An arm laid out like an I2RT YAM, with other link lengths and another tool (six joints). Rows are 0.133 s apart.
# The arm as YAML. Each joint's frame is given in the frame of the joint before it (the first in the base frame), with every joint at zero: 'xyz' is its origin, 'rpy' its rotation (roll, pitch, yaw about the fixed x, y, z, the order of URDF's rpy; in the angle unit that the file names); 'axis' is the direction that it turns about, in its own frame. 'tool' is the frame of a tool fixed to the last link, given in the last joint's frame.
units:
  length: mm
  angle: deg
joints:
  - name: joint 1
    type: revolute
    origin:
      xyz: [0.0, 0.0, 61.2]
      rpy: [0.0, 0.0, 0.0]
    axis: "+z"
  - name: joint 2
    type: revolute
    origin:
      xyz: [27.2, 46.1, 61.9]
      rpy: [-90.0, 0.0, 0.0]
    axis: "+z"
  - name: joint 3
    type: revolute
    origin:
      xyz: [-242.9, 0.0, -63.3]
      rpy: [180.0, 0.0, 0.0]
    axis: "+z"
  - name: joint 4
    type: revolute
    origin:
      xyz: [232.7, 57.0, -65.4]
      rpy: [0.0, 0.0, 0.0]
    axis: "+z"
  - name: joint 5
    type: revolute
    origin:
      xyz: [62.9, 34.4, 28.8]
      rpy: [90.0, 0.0, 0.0]
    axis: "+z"
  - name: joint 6
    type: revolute
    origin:
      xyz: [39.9, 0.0, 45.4]
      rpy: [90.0, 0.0, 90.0]
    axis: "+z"
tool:
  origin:
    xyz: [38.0, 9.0, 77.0]
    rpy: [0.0, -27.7, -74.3]
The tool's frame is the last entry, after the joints.
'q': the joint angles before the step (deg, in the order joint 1, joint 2, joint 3, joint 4, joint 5, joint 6). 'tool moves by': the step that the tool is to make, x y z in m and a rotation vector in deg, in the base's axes. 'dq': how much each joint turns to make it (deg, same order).
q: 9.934 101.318 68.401 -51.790 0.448 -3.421
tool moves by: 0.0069 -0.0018 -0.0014 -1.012 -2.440 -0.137
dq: -0.014 0.105 -0.508 2.842 1.422 -0.036
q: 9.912 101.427 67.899 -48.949 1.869 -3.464
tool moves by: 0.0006 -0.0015 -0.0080 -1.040 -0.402 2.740
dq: 0.029 0.191 -2.032 2.550 0.721 -2.835
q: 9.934 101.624 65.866 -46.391 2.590 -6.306
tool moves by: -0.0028 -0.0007 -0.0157 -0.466 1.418 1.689
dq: -0.015 1.599 -2.120 2.320 0.001 -1.719
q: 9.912 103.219 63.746 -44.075 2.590 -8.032
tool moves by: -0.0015 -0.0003 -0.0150 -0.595 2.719 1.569
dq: 0.001 2.919 -0.274 0.483 -0.022 -1.574
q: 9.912 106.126 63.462 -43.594 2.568 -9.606
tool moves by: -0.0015 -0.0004 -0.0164 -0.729 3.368 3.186
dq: -0.002 3.439 -0.001 0.139 0.022 -3.194
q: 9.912 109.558 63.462 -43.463 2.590 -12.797
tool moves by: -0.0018 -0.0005 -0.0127 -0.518 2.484 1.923
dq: 0.005 2.677 0.011 0.219 0.109 -1.919
